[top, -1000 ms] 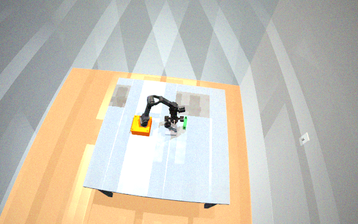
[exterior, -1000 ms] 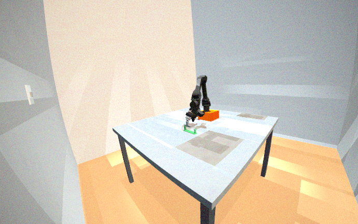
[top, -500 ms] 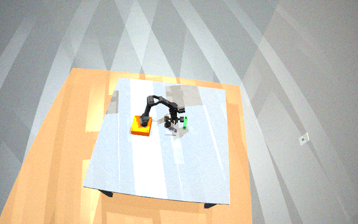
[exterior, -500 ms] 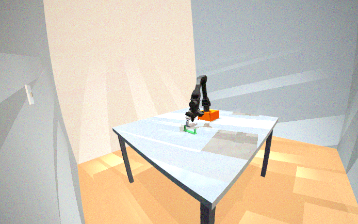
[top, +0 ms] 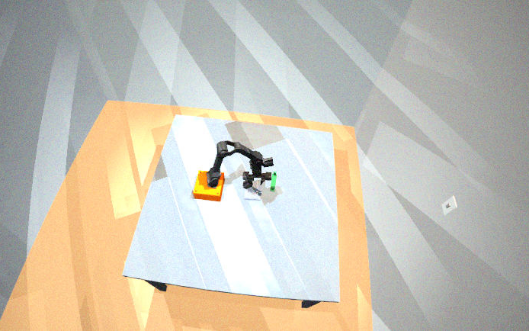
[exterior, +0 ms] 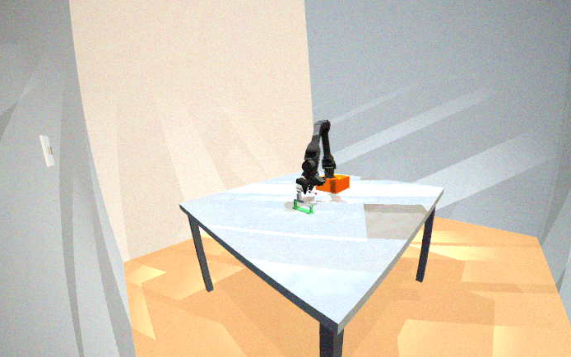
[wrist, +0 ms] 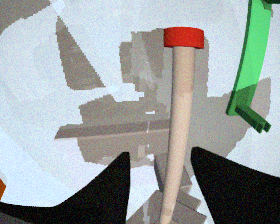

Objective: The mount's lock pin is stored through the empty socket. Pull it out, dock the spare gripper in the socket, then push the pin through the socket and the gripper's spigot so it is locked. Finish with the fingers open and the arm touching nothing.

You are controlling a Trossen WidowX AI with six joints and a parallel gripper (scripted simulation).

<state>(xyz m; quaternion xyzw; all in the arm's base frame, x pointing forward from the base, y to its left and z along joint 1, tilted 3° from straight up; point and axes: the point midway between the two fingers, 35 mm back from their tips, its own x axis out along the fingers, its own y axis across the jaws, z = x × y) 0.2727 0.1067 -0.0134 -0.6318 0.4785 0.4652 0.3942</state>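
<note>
My gripper tip is 5 cm to the left of the mount. The rest, counted from my gripper tip: spare gripper: 3 cm behind, 6 cm to the right, 6 cm above; green bracket: 9 cm ahead, 8 cm to the left, 3 cm below.
</note>
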